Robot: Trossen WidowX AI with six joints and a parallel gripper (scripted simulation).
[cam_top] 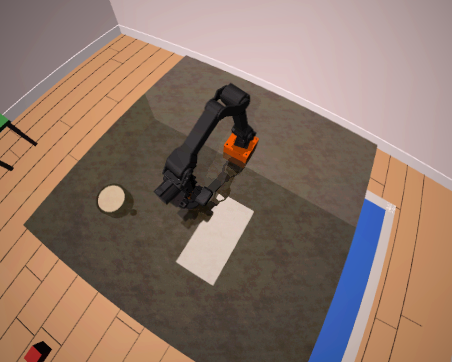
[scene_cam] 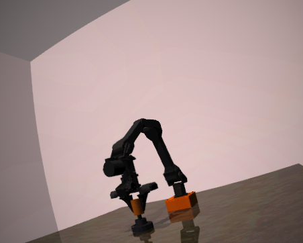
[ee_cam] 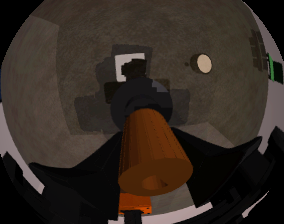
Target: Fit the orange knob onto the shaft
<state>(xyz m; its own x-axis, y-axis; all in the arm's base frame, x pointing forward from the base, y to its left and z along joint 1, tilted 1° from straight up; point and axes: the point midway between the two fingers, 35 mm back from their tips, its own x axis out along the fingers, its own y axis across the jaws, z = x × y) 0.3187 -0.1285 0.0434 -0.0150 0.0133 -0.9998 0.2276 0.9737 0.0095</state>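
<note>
My gripper tip is now 4 cm above the dark round pedestal. Round my gripper tip: orange knob (2 cm above).
</note>
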